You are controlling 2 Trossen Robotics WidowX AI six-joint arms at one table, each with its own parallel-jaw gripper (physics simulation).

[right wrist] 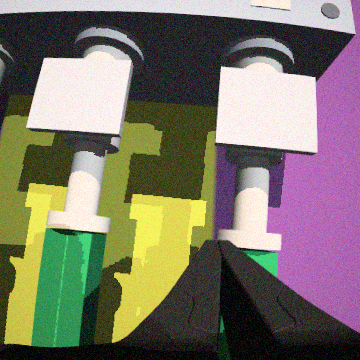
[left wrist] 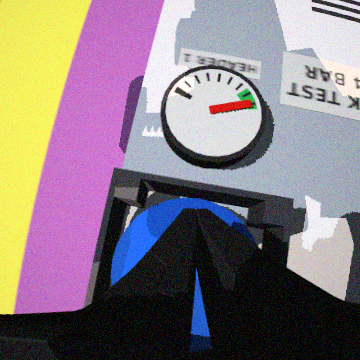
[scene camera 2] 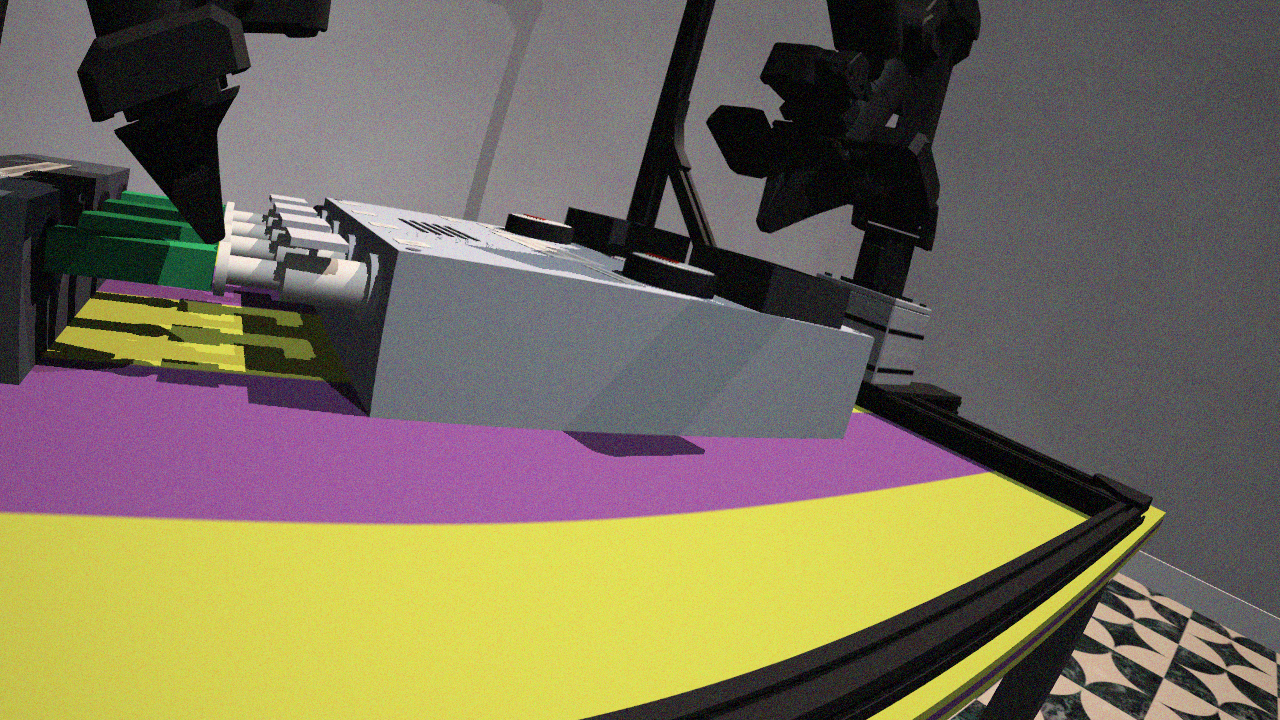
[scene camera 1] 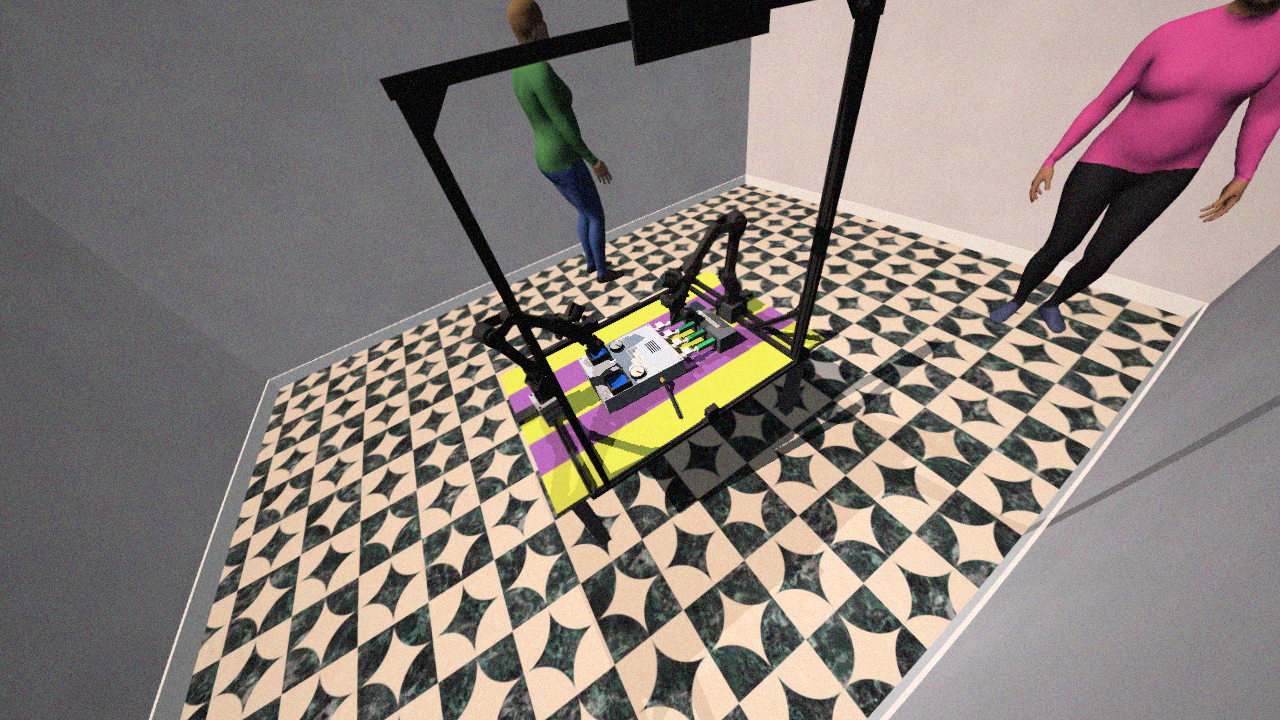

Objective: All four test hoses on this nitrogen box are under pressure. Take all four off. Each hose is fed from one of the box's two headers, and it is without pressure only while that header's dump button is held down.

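Seen in the pictures: left gripper, fingertip midpoint: (left wrist: 194,219) (scene camera 2: 762,228); right gripper, fingertip midpoint: (right wrist: 215,250) (scene camera 2: 216,241) (scene camera 1: 671,323); left arm's base, origin of the base link: (scene camera 2: 876,291) (scene camera 1: 544,395); right arm's base, origin of the base link: (scene camera 1: 731,299).
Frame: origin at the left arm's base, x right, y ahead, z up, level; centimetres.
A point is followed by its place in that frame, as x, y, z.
Observation:
The nitrogen box (scene camera 1: 660,351) @(11.5, 46.8, -3.2) (scene camera 2: 617,349) @(-7.9, 41.8, -6.5) lies on the striped mat. In the left wrist view, the HEADER 1 gauge (left wrist: 200,135) @(-5.0, 34.2, -1.7) has its red needle in the green band. My left gripper (left wrist: 194,219) @(-5.5, 29.5, 2.0) (scene camera 2: 768,222) @(-5.5, 29.5, 2.0) is shut and empty, above the blue dump button (left wrist: 131,245) @(-8.3, 28.5, -1.5) in its dark frame. The second blue button (scene camera 1: 618,380) @(13.1, 24.8, -1.5) shows in scene camera 1. Green hoses with white fittings meet the box's side. My right gripper (right wrist: 215,250) @(0.2, 62.6, -4.6) (scene camera 2: 217,238) @(0.2, 62.6, -4.6) is shut and empty, beside the collar of the outermost hose (right wrist: 266,259) @(-1.7, 63.1, -4.7) (scene camera 2: 125,255) @(-1.5, 67.3, -5.4); this hose meets its white fitting (right wrist: 267,111) @(-2.0, 57.8, -3.4). The neighbouring hose (right wrist: 60,290) @(6.0, 63.9, -4.7) also meets its fitting.
A dark grey block (scene camera 1: 723,329) @(21.1, 73.2, -3.1) (scene camera 2: 16,277) @(-3.3, 72.1, -6.4) stands at the hoses' other end. A black frame (scene camera 1: 832,170) @(47.0, 84.3, 58.3) rises around the table. A second gauge (scene camera 1: 637,371) @(14.8, 32.7, -1.5) sits on the box. Two people stand behind the table in scene camera 1.

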